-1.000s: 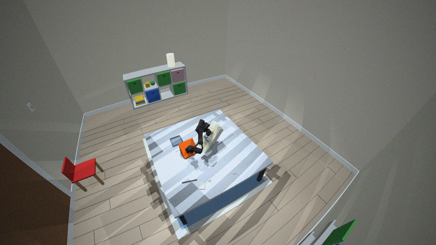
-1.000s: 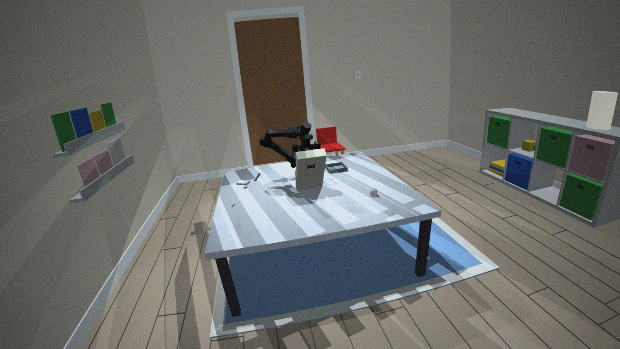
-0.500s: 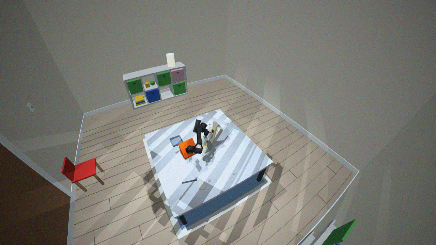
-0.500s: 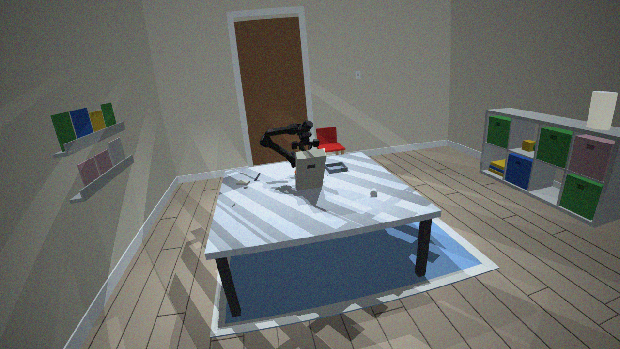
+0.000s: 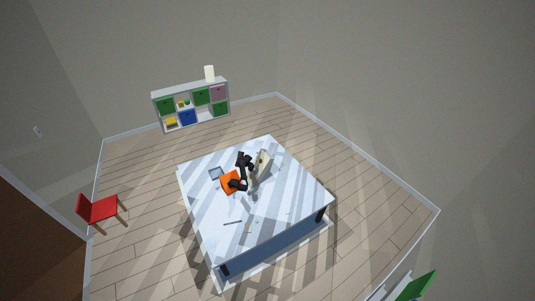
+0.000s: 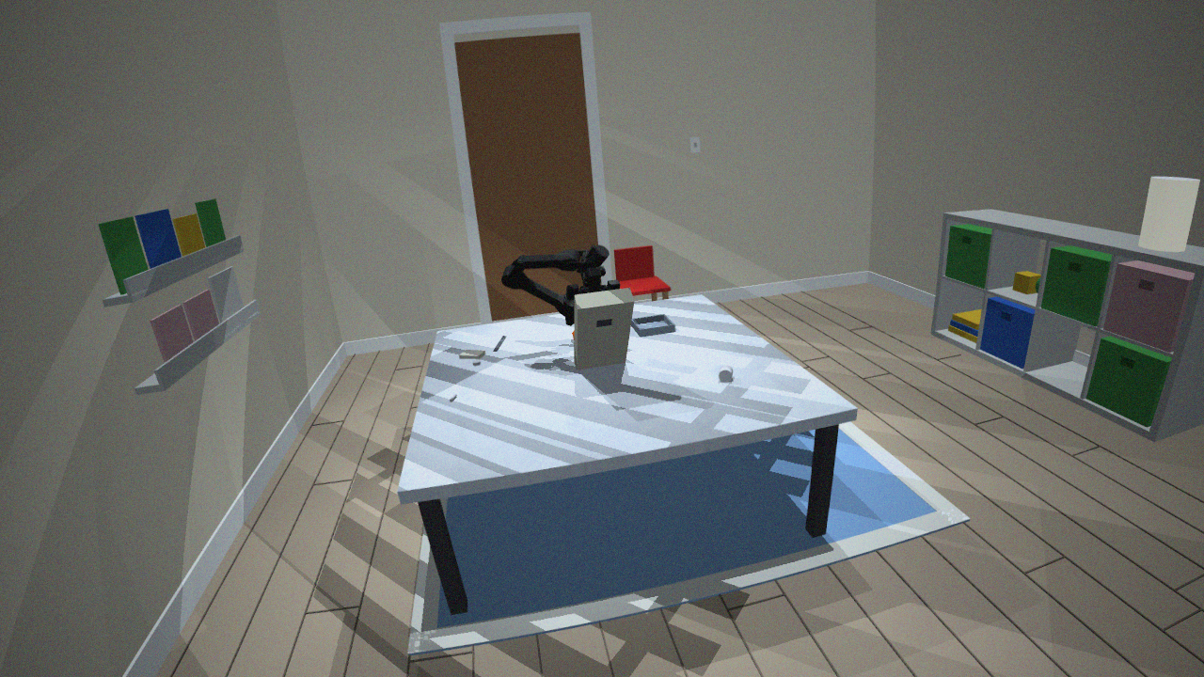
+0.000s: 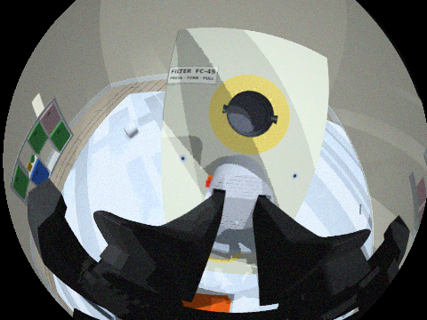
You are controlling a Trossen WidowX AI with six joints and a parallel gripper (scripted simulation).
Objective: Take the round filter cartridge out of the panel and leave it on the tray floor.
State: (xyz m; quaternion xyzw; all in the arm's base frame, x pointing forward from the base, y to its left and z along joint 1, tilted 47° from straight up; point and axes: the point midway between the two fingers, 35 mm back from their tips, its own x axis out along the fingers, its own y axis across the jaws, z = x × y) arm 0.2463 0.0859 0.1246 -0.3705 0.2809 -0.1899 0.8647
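My gripper tip is now 1 cm short of the round filter cartridge and 1 cm above it. Round my gripper tip: grey tray 29 cm behind, 33 cm to the left, 22 cm below; small pale block 39 cm behind, 42 cm to the right, 22 cm below; service panel 4 cm ahead, 1 cm to the right, 7 cm below.
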